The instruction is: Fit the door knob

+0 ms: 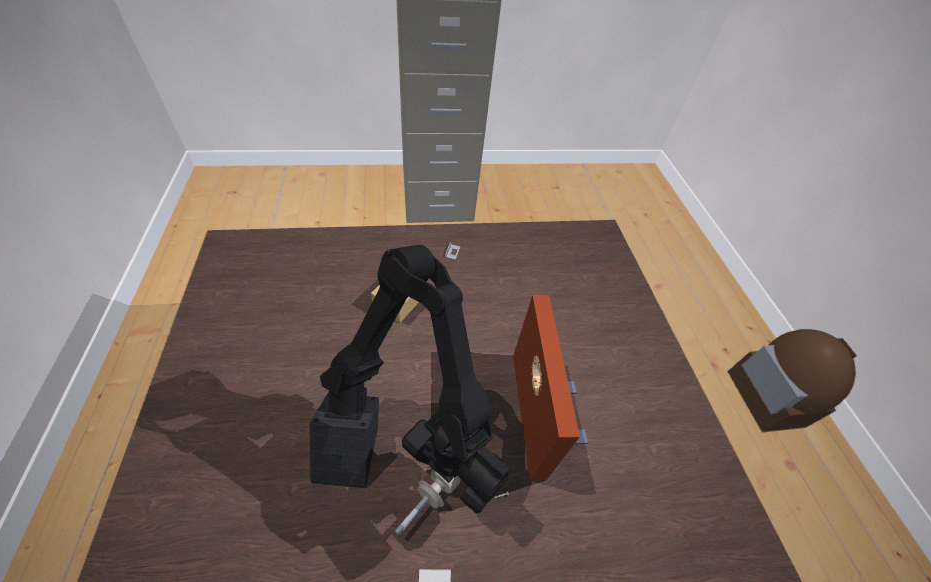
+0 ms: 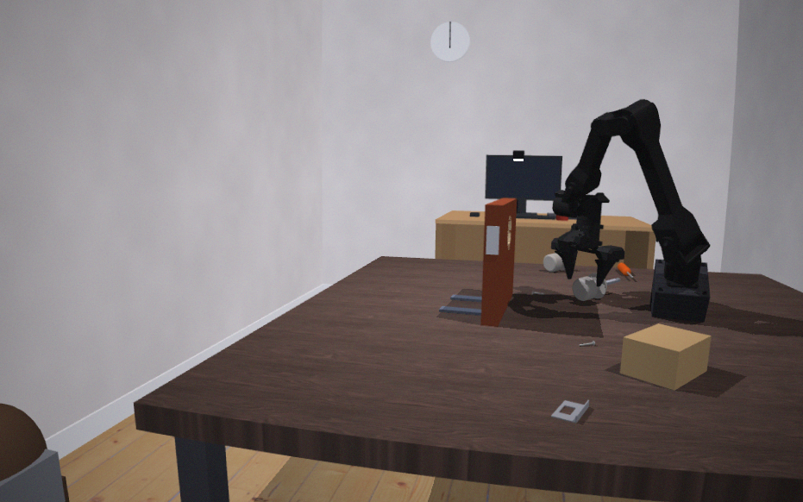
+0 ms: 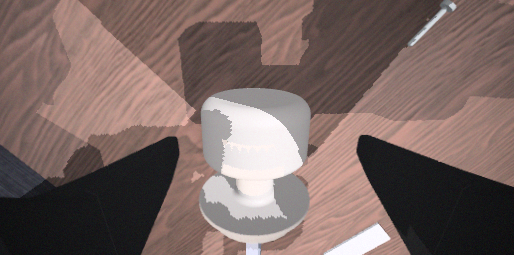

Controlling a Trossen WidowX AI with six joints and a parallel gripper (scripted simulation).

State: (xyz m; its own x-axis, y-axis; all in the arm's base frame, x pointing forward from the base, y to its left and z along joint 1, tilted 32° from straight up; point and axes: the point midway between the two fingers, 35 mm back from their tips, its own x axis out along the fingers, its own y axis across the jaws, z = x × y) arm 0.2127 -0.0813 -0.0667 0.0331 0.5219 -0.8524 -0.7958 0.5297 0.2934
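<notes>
Now: the door knob 50 mm below my hand, 30 mm to the right of it and 30 mm behind it. From my hand the other things lie so: wooden door slab (180 mm ahead, 170 mm to the left, 70 mm above); white card (160 mm to the right, 80 mm below, 10 mm behind); orange screwdriver (390 mm to the right, 110 mm behind, 70 mm below).
</notes>
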